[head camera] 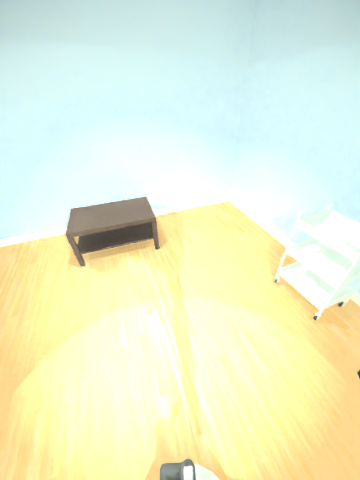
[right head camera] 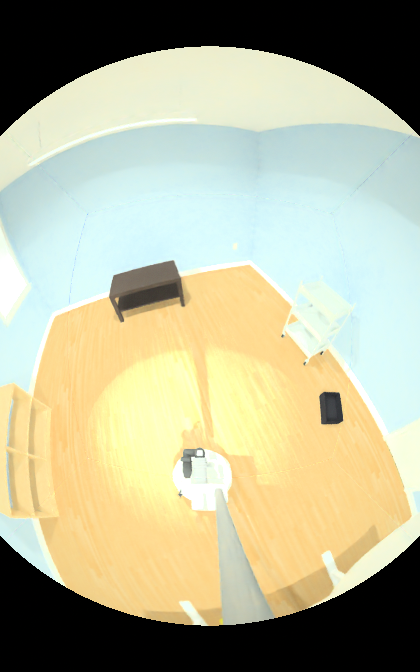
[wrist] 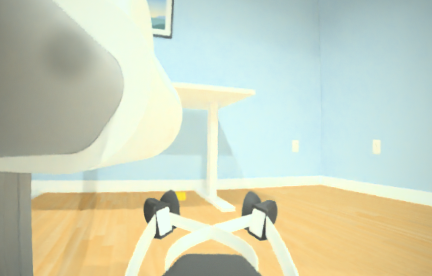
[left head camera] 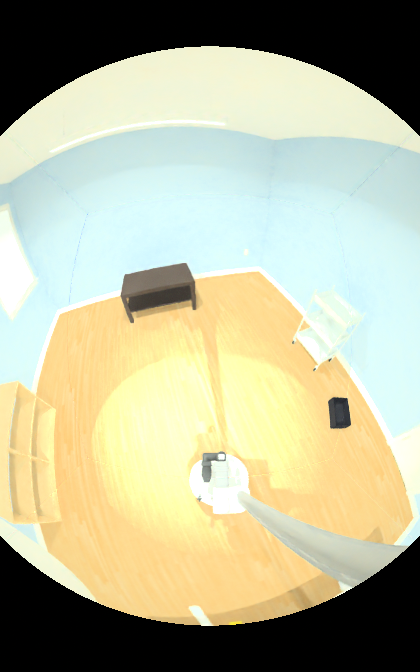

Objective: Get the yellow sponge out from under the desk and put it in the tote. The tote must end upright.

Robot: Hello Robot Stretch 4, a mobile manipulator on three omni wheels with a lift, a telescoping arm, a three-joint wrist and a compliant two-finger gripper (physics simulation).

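Frame: origin at the robot's base, x back, y down, z right, level; millimetres.
Seen in the pictures: gripper, fingertip midpoint: [wrist: 210, 206] [left head camera: 206, 501].
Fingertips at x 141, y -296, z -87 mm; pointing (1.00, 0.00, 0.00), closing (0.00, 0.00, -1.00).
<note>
Offsets run from my fingertips to a thing's middle.
A yellow sponge @(dz +216, dx +1592, dy +301 mm) [wrist: 181, 196] lies on the floor under the white desk [wrist: 212, 150], left of the desk's leg in the wrist view. A bit of yellow [left head camera: 235, 623] [right head camera: 221, 621] shows at the bottom edge of both side head views. The black tote @(dz +1302, dx -557, dy +274 mm) [left head camera: 340, 413] [right head camera: 331, 408] stands upright on the floor at the right in those views, its open top up and no sponge visible in it. My gripper [wrist: 210, 206] is open, its fingertips wide apart with nothing between them, far from the sponge and the tote.
A dark low table [head camera: 112, 215] [left head camera: 157, 280] [right head camera: 145, 278] stands by the far wall. A white wheeled cart [head camera: 283, 260] stands at the right, near the tote. A wooden shelf unit [left head camera: 35, 452] [right head camera: 31, 455] stands at the left. The desk's feet show behind my base.
</note>
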